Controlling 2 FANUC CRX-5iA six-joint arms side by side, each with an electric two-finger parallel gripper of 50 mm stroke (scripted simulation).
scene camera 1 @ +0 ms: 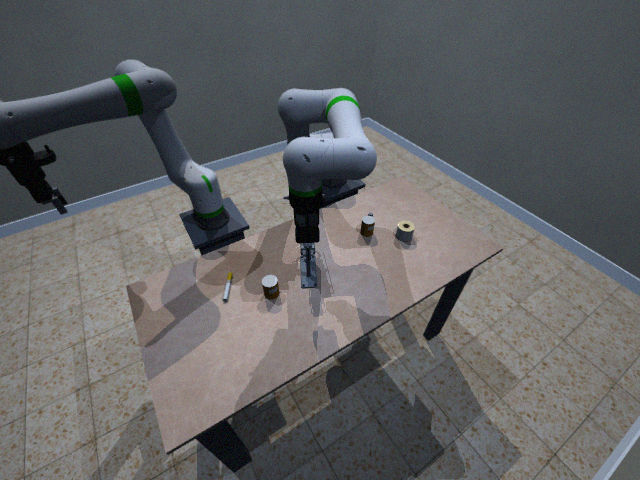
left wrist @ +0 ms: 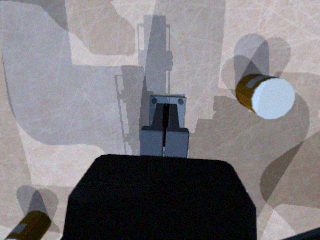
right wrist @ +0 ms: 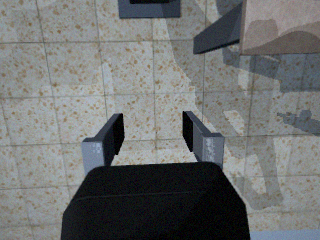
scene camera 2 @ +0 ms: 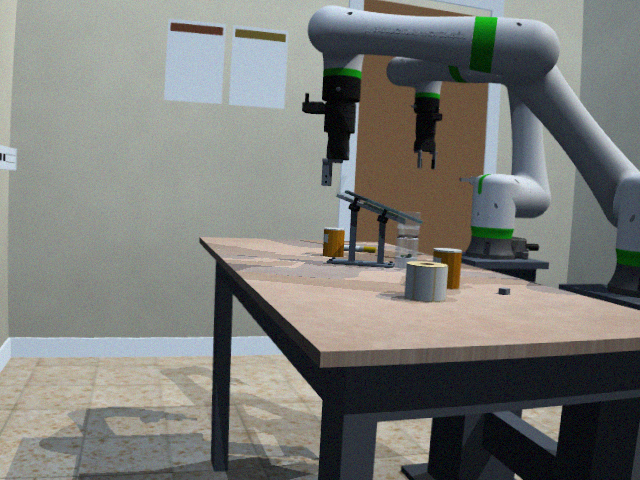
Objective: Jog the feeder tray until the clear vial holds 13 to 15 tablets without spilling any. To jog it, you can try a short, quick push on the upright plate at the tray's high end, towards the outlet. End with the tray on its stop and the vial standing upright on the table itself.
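Left gripper: visible, left wrist view included. Right gripper: visible, right wrist view and scene camera 2 included. Label roll: visible.
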